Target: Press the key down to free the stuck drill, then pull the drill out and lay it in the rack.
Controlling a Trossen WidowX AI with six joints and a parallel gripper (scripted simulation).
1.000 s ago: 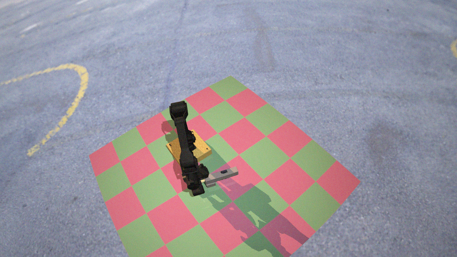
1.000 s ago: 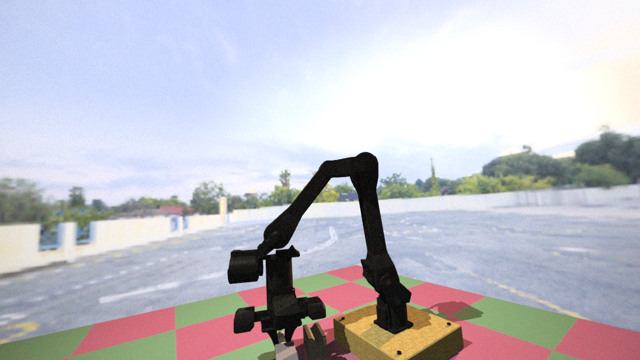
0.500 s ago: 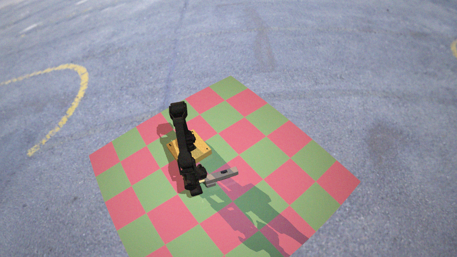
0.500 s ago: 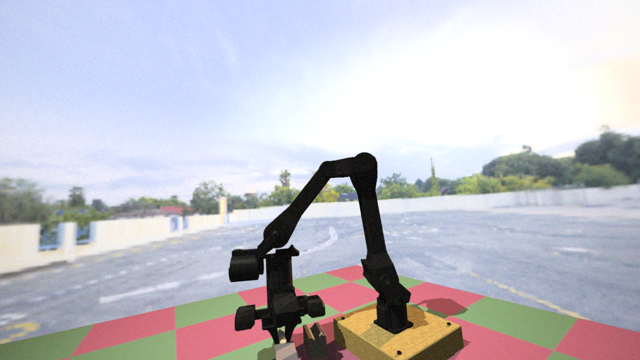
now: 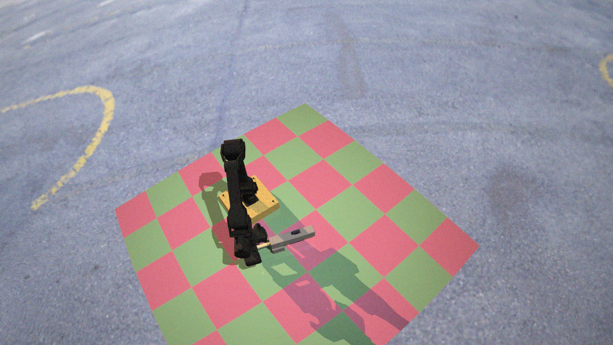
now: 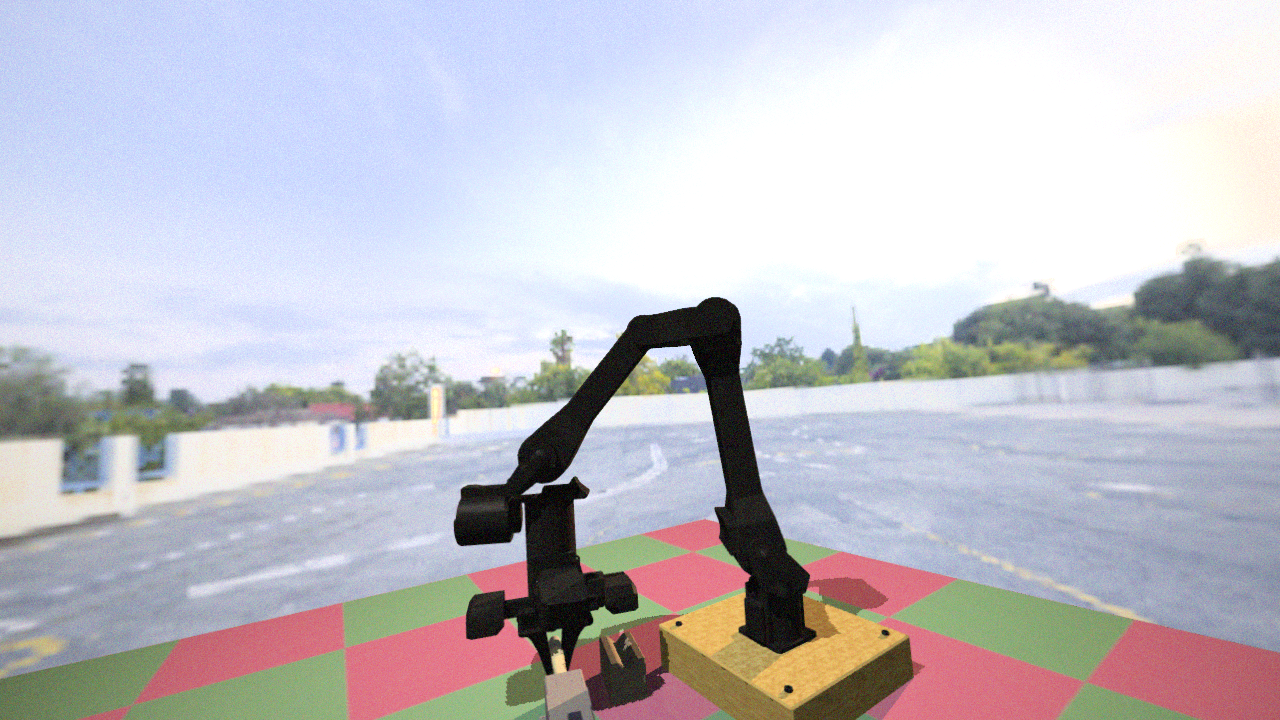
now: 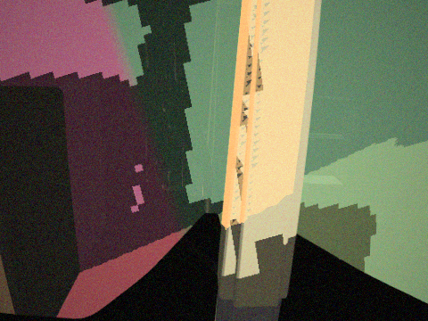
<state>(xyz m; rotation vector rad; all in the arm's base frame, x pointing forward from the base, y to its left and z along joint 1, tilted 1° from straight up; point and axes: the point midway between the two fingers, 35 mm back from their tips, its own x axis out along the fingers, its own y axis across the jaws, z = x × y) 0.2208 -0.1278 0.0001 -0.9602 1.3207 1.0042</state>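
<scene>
My gripper tip is now 10 mm short of the drill, 40 mm to the right of it and 30 mm below it. From my gripper tip the other things lie so: dark key: 60 mm ahead, 190 mm to the left, 40 mm above; then notched rack: 70 mm behind, 30 mm to the left; then long grey block: 50 mm ahead, 160 mm to the left, 20 mm above.
</scene>
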